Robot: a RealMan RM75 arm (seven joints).
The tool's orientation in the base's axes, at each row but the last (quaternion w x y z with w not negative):
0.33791 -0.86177 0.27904 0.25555
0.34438 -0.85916 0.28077 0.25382
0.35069 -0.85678 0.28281 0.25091
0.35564 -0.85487 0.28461 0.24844
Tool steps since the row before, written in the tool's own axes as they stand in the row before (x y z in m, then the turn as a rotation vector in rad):
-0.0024 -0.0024 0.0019 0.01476 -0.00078 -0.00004
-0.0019 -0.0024 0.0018 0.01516 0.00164 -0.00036
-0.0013 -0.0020 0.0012 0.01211 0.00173 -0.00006
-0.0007 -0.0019 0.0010 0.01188 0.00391 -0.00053
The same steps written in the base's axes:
-0.0006 0.0036 0.0013 0.01105 -0.00410 -0.00892
-0.0002 0.0034 0.0011 0.00983 -0.00592 -0.01005
0.0001 0.0025 0.0010 0.00752 -0.00481 -0.00837
0.0005 0.0021 0.0007 0.00601 -0.00637 -0.00895

